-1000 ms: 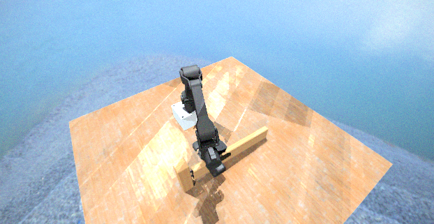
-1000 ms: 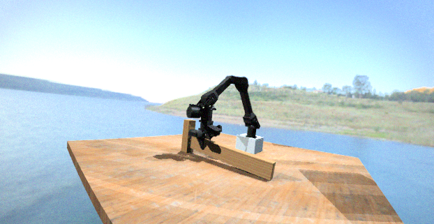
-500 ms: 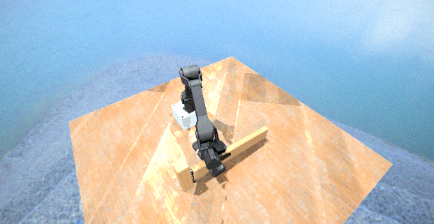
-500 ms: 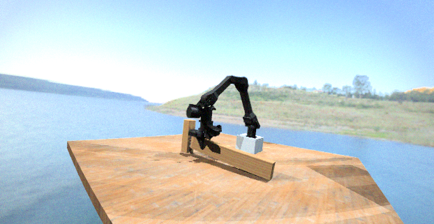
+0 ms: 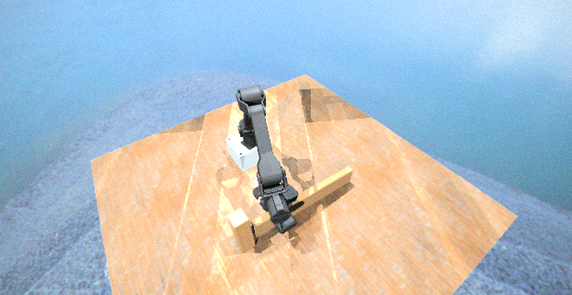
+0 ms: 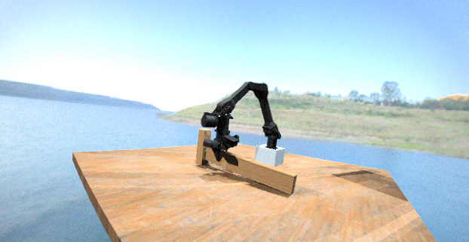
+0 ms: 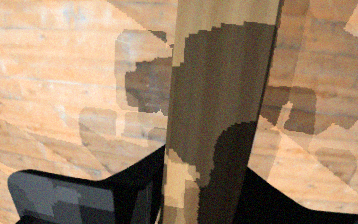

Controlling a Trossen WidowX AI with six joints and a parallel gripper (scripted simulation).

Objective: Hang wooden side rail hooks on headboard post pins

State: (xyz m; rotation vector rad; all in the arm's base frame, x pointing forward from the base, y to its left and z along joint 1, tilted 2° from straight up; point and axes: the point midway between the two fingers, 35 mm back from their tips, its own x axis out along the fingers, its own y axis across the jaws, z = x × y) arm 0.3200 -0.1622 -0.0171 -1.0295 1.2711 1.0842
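Right now the headboard post is 12 cm to the right of my gripper tip, 4 cm above it and 2 cm behind it.
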